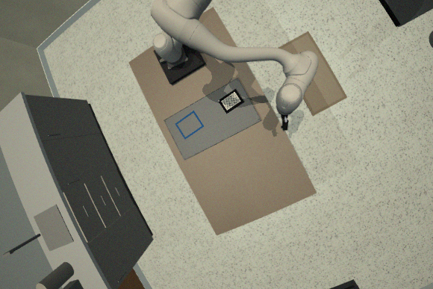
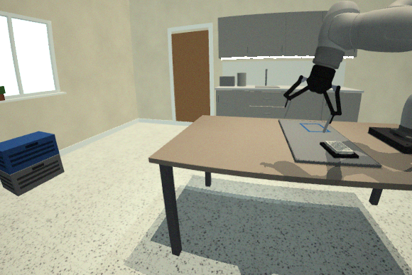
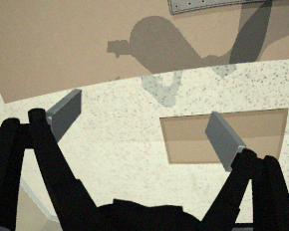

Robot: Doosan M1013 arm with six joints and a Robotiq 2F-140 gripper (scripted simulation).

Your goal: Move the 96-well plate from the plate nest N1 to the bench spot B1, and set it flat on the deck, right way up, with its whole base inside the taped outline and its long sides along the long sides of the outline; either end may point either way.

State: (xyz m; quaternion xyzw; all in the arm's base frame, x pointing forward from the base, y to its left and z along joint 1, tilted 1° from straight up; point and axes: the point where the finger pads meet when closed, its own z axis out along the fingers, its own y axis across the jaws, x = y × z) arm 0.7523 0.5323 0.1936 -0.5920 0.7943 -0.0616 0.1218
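My gripper is now 230 mm past the white 96-well plate, 260 mm to the left of it and 190 mm above it. Round my hand: black plate nest 230 mm behind, 260 mm to the right, 210 mm below.
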